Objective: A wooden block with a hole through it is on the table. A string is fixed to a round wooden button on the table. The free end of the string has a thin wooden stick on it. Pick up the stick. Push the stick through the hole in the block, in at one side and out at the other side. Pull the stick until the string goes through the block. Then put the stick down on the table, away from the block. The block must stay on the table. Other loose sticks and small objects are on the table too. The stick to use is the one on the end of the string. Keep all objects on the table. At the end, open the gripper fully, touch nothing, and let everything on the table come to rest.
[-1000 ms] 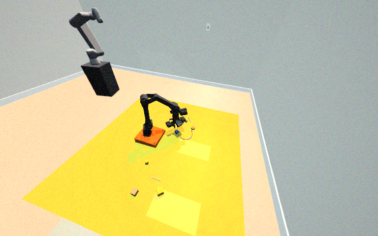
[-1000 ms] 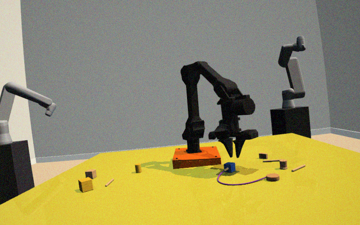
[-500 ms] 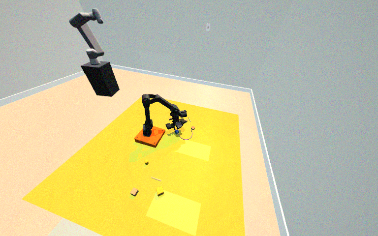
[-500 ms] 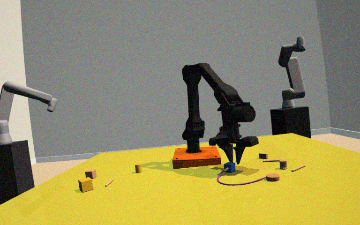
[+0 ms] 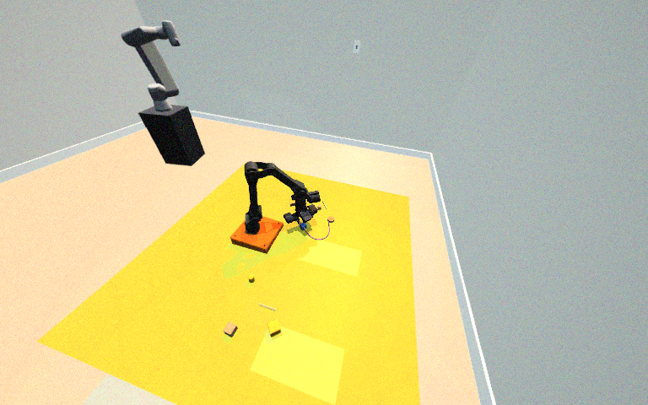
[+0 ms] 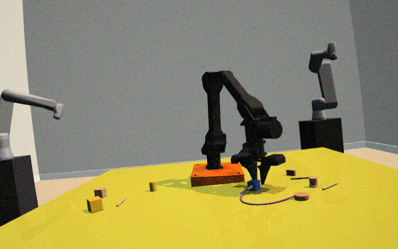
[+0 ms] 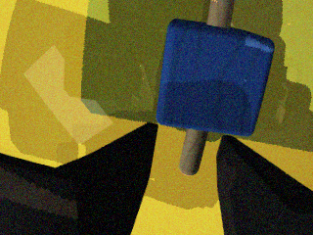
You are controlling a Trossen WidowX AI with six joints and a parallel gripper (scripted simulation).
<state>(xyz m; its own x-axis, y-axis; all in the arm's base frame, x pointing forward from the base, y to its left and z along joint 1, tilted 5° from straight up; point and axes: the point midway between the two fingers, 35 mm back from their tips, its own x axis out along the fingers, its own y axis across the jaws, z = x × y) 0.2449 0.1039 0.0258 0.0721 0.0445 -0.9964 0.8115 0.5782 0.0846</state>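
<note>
Right now my gripper tip is 20 mm to the left of the blue block and 20 mm short of it. From my gripper tip the other things lie so: yellow cylinder: 360 mm to the right, 160 mm behind, 10 mm above; wooden cylinder: 150 mm to the left, 90 mm ahead; round wooden button: 170 mm ahead, 60 mm to the left.
</note>
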